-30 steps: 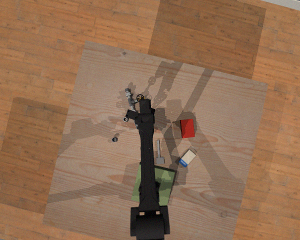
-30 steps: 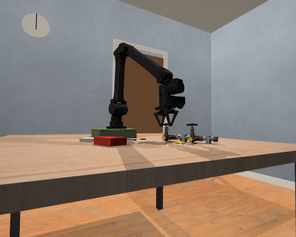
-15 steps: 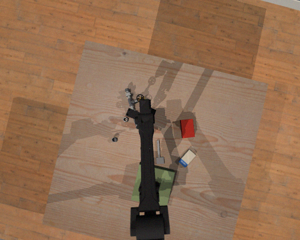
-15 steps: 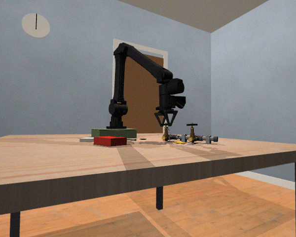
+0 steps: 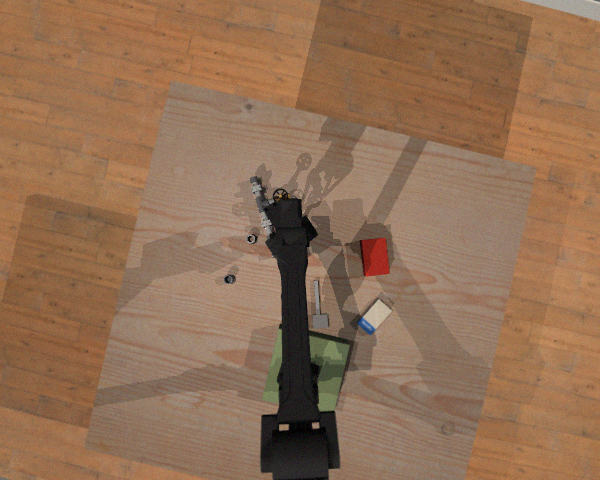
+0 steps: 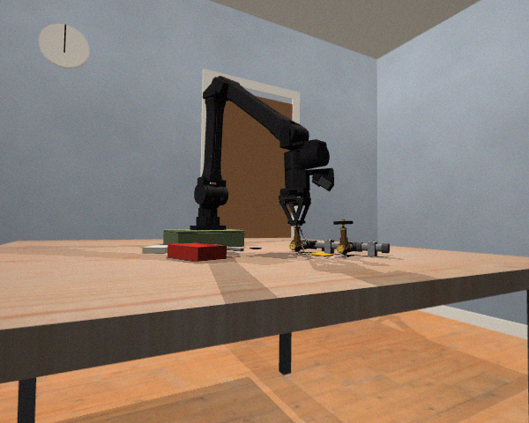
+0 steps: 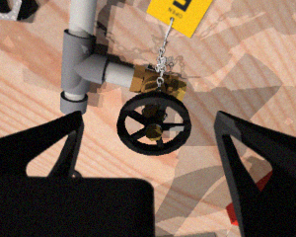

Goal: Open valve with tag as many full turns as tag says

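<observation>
Now: the yellow tag 60 mm ahead of my hand, 30 mm to the left of it and 80 mm below it. Round my hand: grey tool: 200 mm behind, 160 mm to the right, 80 mm below; then red block: 20 mm ahead, 280 mm to the right, 70 mm below.
</observation>
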